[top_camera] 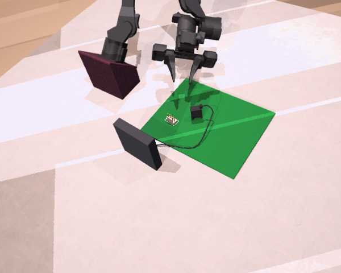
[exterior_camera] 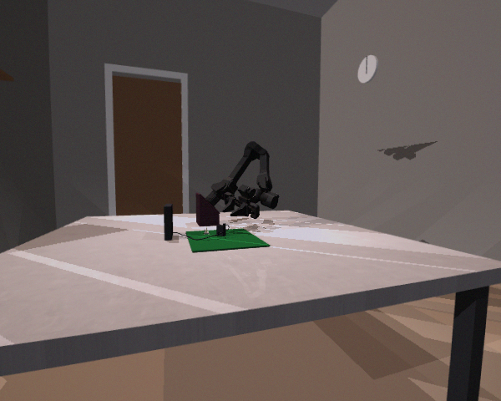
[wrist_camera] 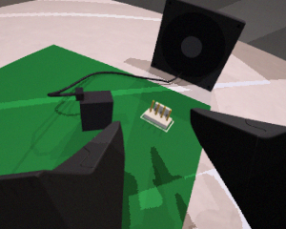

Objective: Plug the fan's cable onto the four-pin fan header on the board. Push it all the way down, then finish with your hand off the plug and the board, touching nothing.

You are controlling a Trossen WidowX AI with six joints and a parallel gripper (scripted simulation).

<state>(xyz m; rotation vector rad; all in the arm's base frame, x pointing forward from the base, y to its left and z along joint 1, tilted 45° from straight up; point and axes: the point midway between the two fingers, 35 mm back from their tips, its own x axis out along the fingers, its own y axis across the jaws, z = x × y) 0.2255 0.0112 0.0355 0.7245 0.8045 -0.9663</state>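
Now: gripper tip 60 mm short of the black plug, 40 mm to the left of it and 60 mm above it. From my gripper tip the other things lie so: green board (100 mm ahead, 50 mm to the right, 90 mm below); then fan header (80 mm to the right, 80 mm below); then black fan (20 mm behind, 210 mm to the right, 20 mm below).
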